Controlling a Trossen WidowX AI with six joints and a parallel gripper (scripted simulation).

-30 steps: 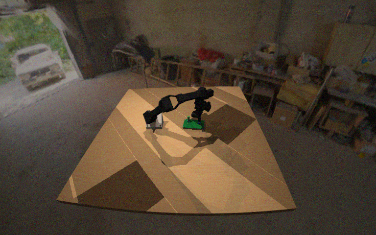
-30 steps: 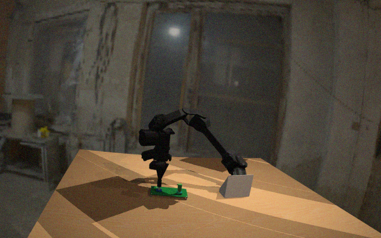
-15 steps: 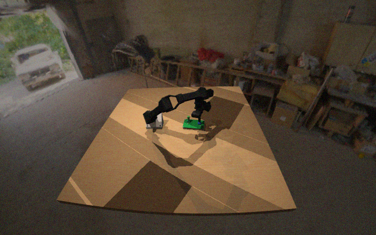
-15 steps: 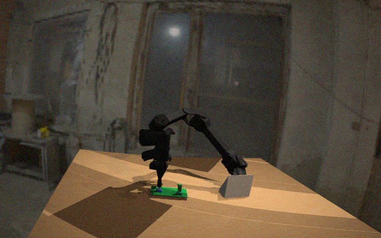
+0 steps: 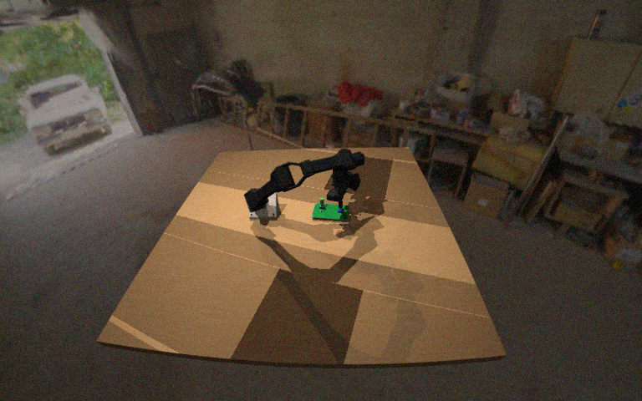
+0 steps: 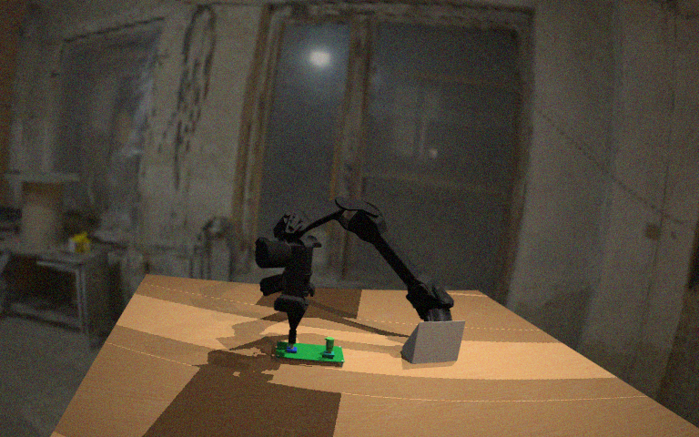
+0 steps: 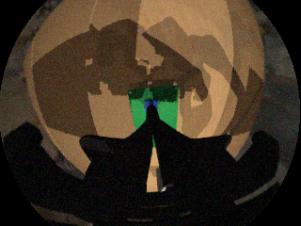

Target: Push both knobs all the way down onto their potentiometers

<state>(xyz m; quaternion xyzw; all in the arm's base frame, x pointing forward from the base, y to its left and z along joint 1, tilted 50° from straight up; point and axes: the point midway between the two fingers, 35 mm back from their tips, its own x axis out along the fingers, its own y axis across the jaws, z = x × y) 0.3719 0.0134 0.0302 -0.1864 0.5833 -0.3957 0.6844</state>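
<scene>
Right now my gripper tip is 20 mm above the black knob. Also, from my gripper tip: green knob 80 mm behind, 30 mm to the left, 20 mm below.
</scene>
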